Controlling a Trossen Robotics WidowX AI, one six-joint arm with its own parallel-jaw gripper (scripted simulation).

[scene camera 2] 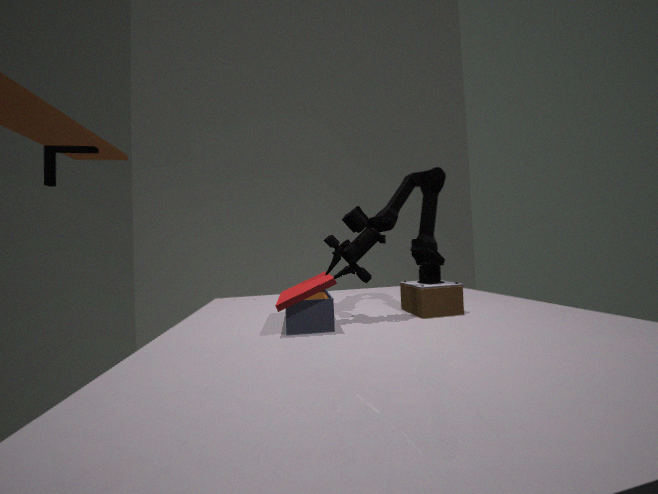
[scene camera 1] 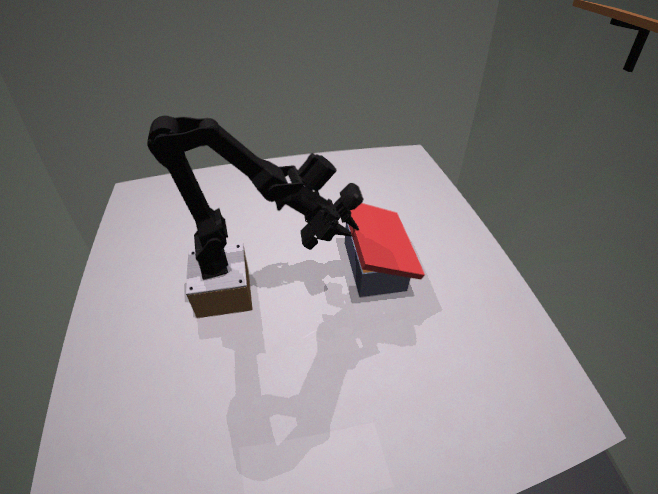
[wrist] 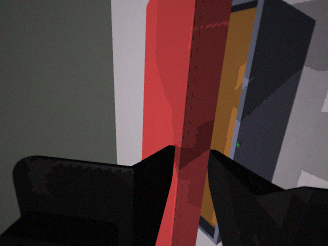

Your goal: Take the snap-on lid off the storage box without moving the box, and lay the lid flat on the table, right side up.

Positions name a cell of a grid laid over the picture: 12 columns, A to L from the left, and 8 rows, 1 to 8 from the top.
Labels:
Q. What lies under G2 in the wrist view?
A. A red lid.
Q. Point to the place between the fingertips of my gripper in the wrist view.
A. At H6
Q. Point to a red lid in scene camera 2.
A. F5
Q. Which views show the red lid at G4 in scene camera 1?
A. Scene camera 2, scene camera 1 and the wrist view: all of them.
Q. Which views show my gripper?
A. Scene camera 2, scene camera 1 and the wrist view: all of them.

